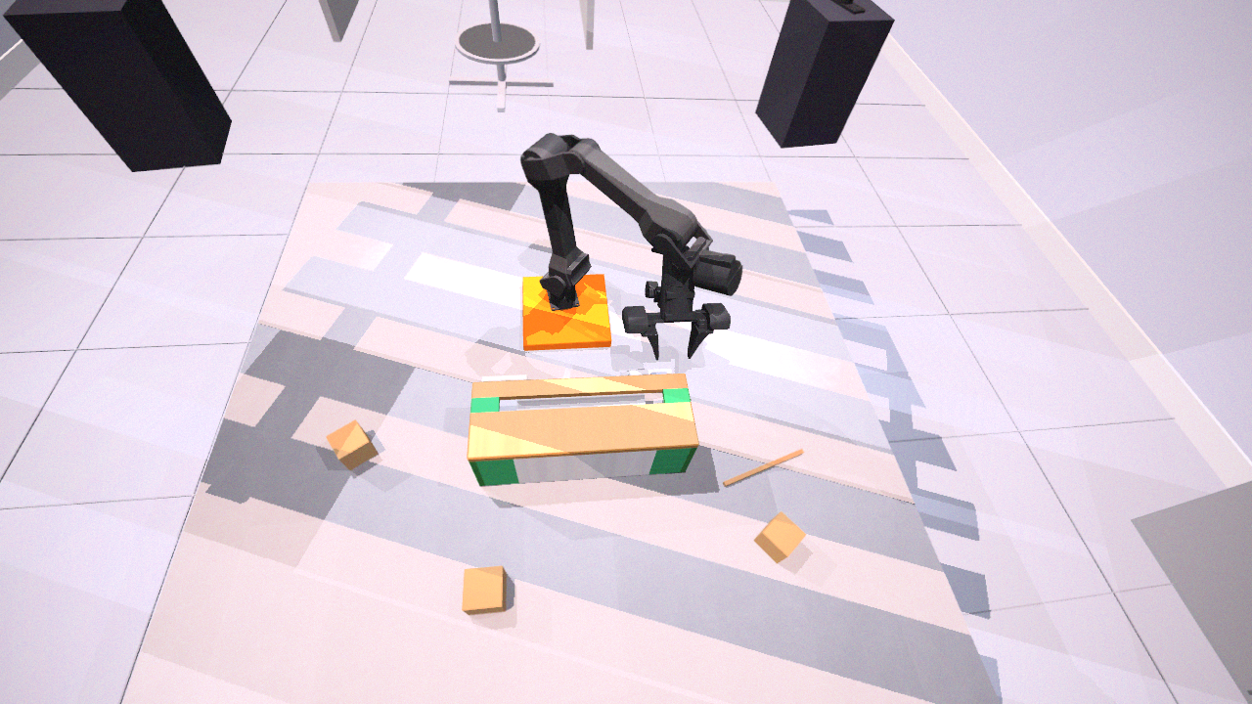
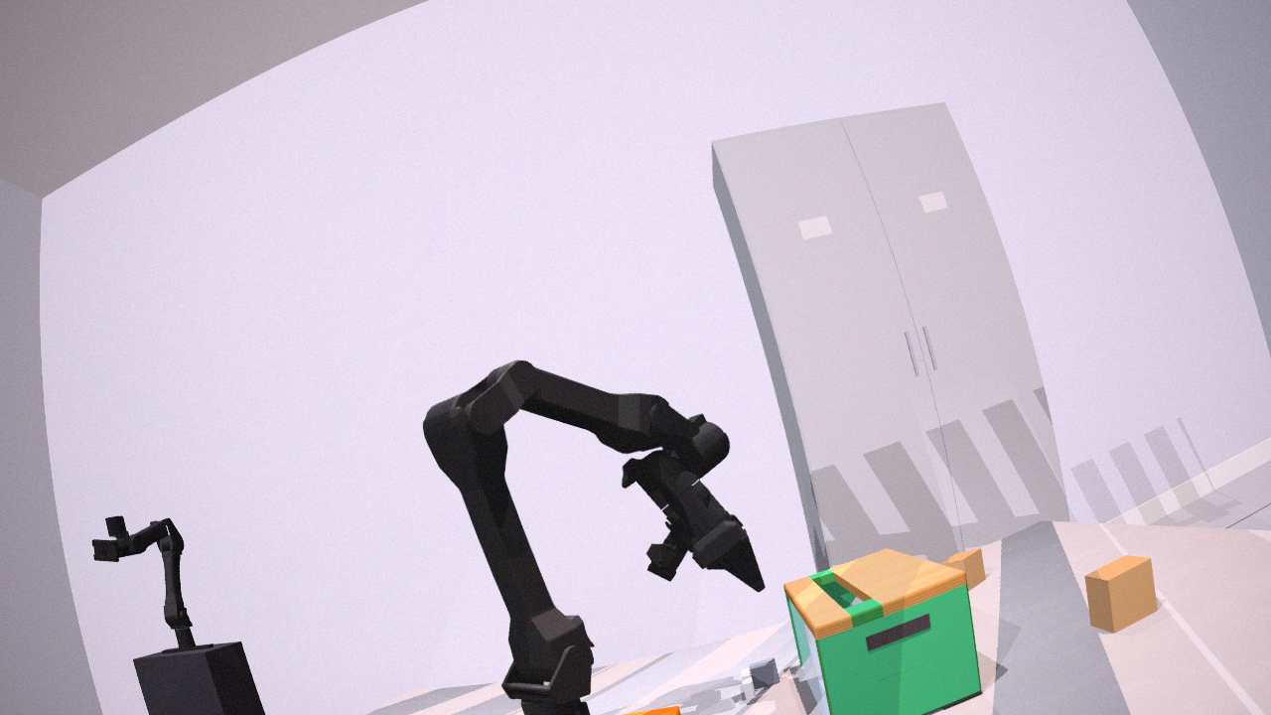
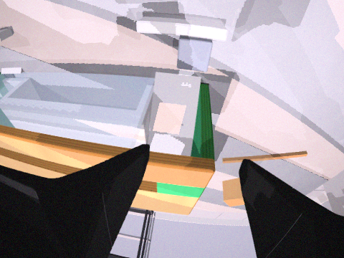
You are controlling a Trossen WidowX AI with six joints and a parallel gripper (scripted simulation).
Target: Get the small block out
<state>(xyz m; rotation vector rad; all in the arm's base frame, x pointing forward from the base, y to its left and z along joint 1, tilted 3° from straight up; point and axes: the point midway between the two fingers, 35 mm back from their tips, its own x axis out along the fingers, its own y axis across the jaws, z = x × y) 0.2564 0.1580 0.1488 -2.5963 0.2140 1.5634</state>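
My gripper tip is now 2 cm past the grey block and 12 cm above it. The rest, counted from my gripper tip: thin stick 20 cm ahead, 15 cm to the left, 13 cm below; then box 3 cm ahead, 18 cm to the right, 7 cm below.
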